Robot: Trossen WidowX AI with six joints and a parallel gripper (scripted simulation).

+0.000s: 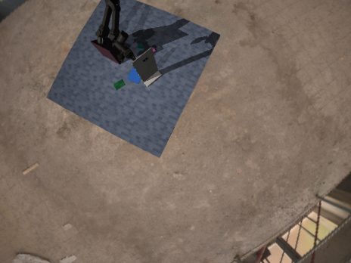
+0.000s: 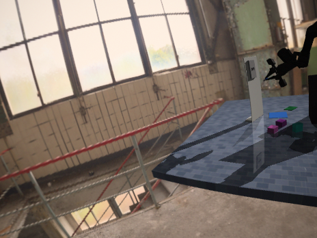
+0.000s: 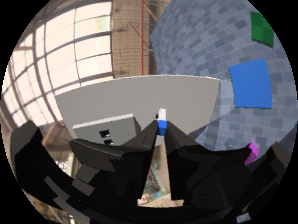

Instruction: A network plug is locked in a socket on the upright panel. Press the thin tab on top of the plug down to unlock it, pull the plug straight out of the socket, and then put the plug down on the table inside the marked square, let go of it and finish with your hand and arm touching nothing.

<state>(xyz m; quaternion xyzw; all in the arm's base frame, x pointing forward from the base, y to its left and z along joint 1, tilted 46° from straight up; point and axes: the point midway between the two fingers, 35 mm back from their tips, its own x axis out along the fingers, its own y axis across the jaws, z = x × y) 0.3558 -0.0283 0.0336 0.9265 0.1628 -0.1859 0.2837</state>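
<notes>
My gripper tip is now 60 mm past the blue marked square, 50 mm to the left of it and 250 mm above it. Round my gripper tip: upright grey panel: 80 mm ahead, 20 mm to the left, 60 mm below; then purple cube: 90 mm behind, 140 mm to the left, 240 mm below; then network plug: right at my gripper tip.
</notes>
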